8 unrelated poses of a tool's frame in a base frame.
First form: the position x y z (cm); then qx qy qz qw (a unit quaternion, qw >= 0).
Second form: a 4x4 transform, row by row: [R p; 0 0 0 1], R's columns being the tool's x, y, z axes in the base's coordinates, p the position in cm. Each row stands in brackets. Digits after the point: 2 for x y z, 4 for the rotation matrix.
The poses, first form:
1: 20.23 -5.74 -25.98 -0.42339 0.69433 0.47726 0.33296
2: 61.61 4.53 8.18 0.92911 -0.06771 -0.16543 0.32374
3: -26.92 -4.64 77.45 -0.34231 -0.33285 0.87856 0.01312
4: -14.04 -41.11 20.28 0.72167 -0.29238 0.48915 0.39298
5: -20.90 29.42 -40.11 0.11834 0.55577 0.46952 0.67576
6: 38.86 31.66 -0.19 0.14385 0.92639 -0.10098 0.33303
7: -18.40 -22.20 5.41 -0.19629 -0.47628 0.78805 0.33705
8: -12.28 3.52 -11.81 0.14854 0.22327 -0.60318 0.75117
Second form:
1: [[-0.4198 -0.9058 0.0582 20.23], [-0.2701 0.1859 0.9447 -5.74], [-0.8665 0.3808 -0.3227 -25.98], [0 0 0 1]]
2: [[0.9361 -0.0187 -0.3512 61.61], [-0.2329 -0.7812 -0.5792 4.53], [-0.2636 0.6240 -0.7357 8.18], [0 0 0 1]]
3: [[-0.7653 0.2048 -0.6102 -26.92], [0.2509 -0.7781 -0.5759 -4.64], [-0.5927 -0.5938 0.5441 77.45], [0 0 0 1]]
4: [[0.3505 -0.8065 0.4762 -14.04], [-0.0376 -0.5202 -0.8532 -41.11], [0.9358 0.2812 -0.2126 20.28], [0 0 0 1]]
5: [[-0.0587 -0.5030 0.8623 -20.90], [0.7661 0.5311 0.3620 29.42], [-0.6400 0.6818 0.3542 -40.11], [0 0 0 1]]
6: [[-0.7368 0.3338 0.5880 38.86], [0.1993 0.9382 -0.2829 31.66], [-0.6461 -0.0913 -0.7578 -0.19], [0 0 0 1]]
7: [[-0.6957 -0.3442 -0.6304 -18.40], [0.7182 -0.3191 -0.6183 -22.20], [0.0117 -0.8830 0.4693 5.41], [0 0 0 1]]
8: [[0.1726 0.9725 0.1562 -12.28], [-0.8399 0.2282 -0.4925 3.52], [-0.5146 -0.0462 0.8562 -11.81], [0 0 0 1]]
